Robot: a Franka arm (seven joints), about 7 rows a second.
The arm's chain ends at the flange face. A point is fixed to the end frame.
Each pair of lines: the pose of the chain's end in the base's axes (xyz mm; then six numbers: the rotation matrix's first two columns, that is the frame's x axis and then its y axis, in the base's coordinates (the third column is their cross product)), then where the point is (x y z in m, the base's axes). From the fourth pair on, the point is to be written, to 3 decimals.
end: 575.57 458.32 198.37 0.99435 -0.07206 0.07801 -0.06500 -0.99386 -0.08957
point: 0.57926 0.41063 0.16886
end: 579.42 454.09 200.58 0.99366 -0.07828 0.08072 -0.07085 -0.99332 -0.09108
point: 0.58290 0.40642 0.17102
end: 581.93 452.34 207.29 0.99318 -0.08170 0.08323 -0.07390 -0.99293 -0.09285
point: 0.58533 0.40470 0.17767
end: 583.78 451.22 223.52 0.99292 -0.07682 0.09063 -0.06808 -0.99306 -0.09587
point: 0.588 0.404 0.194
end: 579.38 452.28 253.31 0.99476 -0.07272 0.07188 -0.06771 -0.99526 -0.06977
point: 0.583 0.404 0.225
